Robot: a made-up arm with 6 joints. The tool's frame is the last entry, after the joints.
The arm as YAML. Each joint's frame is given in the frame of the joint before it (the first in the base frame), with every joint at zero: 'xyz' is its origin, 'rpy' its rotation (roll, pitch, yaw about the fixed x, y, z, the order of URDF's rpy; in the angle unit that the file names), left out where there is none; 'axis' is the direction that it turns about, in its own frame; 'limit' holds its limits. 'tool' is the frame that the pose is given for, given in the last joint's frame.
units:
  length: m
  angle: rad
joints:
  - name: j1
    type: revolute
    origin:
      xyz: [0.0, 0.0, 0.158]
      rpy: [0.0, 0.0, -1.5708]
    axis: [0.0, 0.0, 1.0]
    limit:
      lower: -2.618
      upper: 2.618
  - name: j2
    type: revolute
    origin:
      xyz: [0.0, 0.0, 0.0]
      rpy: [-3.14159, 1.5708, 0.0]
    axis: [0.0, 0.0, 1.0]
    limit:
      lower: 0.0
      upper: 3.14
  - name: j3
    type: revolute
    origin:
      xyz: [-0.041, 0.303, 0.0]
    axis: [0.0, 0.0, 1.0]
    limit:
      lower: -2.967
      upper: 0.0
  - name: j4
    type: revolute
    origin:
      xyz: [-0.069, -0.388, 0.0]
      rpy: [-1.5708, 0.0, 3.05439]
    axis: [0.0, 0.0, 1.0]
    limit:
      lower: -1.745
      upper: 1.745
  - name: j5
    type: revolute
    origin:
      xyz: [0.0, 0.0, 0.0]
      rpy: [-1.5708, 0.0, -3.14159]
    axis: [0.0, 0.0, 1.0]
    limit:
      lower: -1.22
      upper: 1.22
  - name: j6
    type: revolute
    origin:
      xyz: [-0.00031, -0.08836, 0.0]
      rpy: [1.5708, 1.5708, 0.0]
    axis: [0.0, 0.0, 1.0]
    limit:
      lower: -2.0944
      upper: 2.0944
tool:
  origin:
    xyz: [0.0, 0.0, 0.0]
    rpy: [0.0, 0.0, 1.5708]
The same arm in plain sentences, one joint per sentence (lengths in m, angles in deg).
The arm has six revolute joints in a row. What follows holds with every joint at zero, and every direction is one of the base frame's.
The first joint sits 0.158 m along +z from the base frame's origin and turns about +z, from -150 to 150 deg.
The second joint sits at the same point as the first joint and turns about +y, from 0 to 179.91 deg.
The third joint sits 0.303 m along -x and 0.041 m along +z from the second joint and turns about +y, from -170 to 0 deg.
The fourth joint sits 0.388 m along +x and 0.069 m along +z from the third joint and turns about the direction (0.9962, 0, 0.0871), from -99.98 to 99.98 deg.
The fifth joint sits at the same point as the fourth joint and turns about +y, from -69.9 to 69.9 deg.
The sixth joint sits 0.088 m along +x and 0.008 m along +z from the fifth joint and turns about the direction (0.9962, 0, 0.0871), from -120 to 120 deg.
The tool frame, which is the frame that the pose is given for, sits at the same point as the sixth joint; its axes are the base frame's turned by roll 0, pitch 85 and yaw 0 deg (as in URDF: about the fixed x, then y, then z).

